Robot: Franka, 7 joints.
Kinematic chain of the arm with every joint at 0, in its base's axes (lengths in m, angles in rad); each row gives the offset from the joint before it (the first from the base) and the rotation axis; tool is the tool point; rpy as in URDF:
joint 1: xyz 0 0 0.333 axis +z
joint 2: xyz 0 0 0 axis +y
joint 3: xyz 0 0 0.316 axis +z
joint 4: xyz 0.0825 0 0 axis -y
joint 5: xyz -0.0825 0 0.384 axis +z
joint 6: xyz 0 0 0 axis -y
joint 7: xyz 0.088 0 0 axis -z
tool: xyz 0 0 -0.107 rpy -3.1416 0 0
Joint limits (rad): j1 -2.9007..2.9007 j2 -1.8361..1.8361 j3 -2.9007..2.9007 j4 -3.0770..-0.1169 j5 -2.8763..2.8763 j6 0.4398..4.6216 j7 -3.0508..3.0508
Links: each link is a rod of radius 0.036 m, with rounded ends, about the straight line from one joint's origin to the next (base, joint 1, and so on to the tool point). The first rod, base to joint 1, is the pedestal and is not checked.
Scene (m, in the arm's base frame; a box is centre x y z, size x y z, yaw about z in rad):
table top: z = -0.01
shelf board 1: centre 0 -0.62 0.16 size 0.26 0.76 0.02 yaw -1.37
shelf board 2: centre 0 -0.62 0.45 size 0.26 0.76 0.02 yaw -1.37
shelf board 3: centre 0 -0.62 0.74 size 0.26 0.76 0.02 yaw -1.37
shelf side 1: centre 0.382 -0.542 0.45 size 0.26 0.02 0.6 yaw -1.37
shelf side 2: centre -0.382 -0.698 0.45 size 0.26 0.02 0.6 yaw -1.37
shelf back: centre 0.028 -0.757 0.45 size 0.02 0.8 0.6 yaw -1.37
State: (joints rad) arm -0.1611 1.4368 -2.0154 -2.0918 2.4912 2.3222 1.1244
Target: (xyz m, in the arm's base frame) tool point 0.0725 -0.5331 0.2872
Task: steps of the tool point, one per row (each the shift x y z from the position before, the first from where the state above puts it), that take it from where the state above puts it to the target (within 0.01 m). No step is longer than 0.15 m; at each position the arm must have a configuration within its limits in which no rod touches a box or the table.
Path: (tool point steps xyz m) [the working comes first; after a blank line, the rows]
Joints at the target: 0.0428 1.4650 -1.5035 -2.2996 2.4659 2.2834 1.1244
Straight joint move there: touches shelf board 2.

1: -0.0171 0.0885 0.0029
2: -0.0207 0.0972 -0.0029
3: 0.0069 -0.0292 -0.1038
4: 0.0221 -0.0014 -0.1042
5: 0.0254 0.0263 -0.0952
6: 0.0267 -0.0867 -0.0011
7: 0.0086 -0.0865 0.0011

